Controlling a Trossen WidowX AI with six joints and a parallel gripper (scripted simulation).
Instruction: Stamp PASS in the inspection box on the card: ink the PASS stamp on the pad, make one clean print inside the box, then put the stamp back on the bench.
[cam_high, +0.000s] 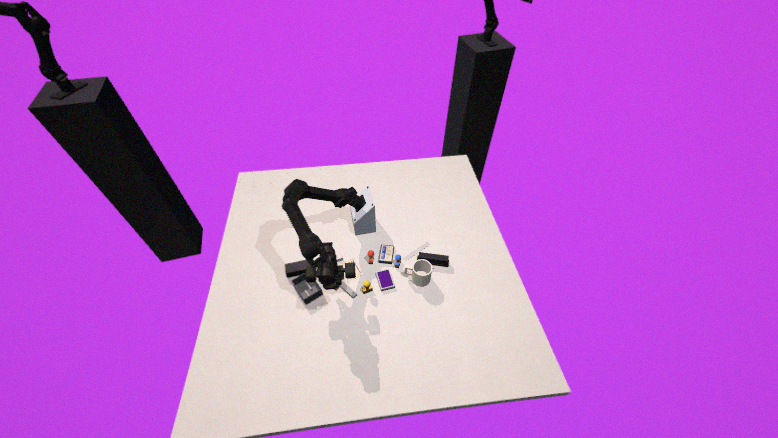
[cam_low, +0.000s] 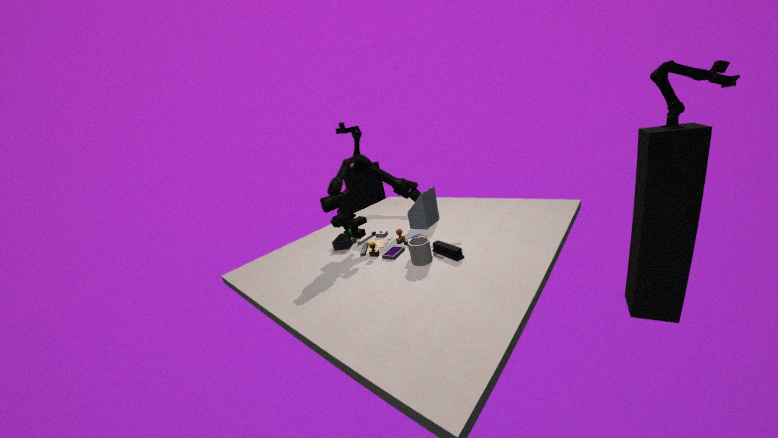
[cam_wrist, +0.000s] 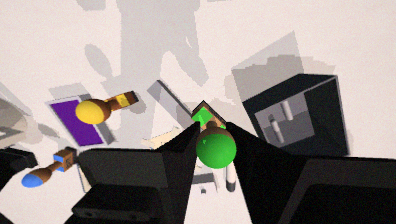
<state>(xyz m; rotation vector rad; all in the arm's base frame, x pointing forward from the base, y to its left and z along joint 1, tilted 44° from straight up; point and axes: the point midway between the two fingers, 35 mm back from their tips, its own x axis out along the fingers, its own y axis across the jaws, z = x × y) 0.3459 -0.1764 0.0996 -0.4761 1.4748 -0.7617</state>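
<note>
The purple ink pad is 10 mm ahead of my gripper tip, 210 mm to the left of it and 60 mm below it. Also, from my gripper tip: grey bar: 10 mm behind, 40 mm to the left, 60 mm below; then green-knobbed stamp: right at my gripper tip; then yellow-knobbed stamp: 30 mm ahead, 130 mm to the left, 50 mm below.
</note>
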